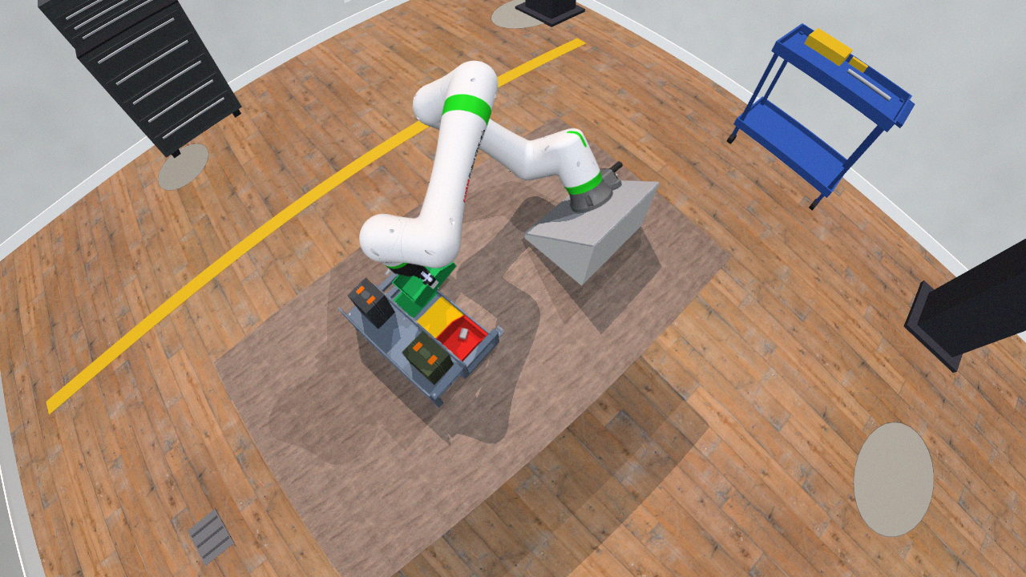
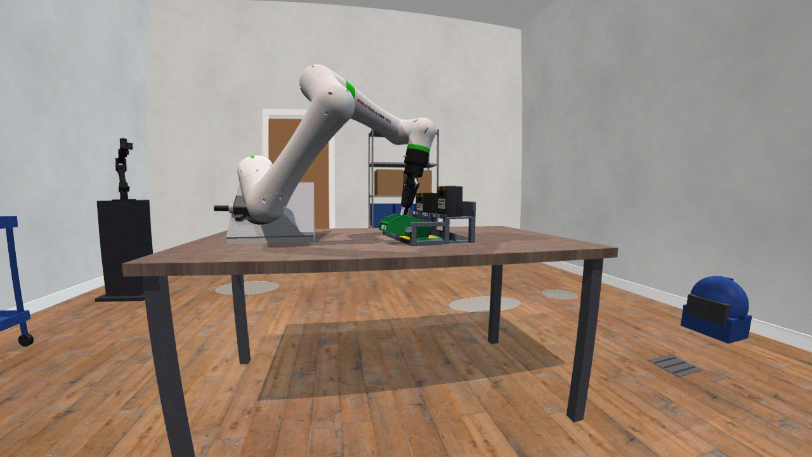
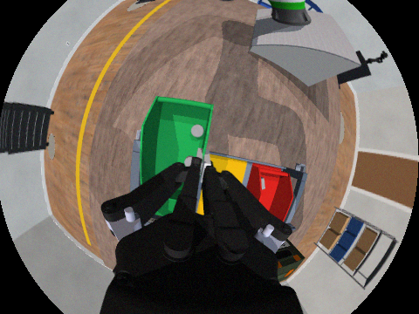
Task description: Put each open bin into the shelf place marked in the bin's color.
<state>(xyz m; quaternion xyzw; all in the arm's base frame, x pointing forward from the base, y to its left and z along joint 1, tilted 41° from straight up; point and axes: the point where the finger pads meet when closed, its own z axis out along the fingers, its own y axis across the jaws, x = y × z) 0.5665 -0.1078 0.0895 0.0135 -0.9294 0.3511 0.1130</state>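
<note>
Now: hand 1 cm past the green bin, 5 cm to the left of it and 4 cm above it. Round my hand: red bin (6 cm ahead, 19 cm to the left, 6 cm below).
</note>
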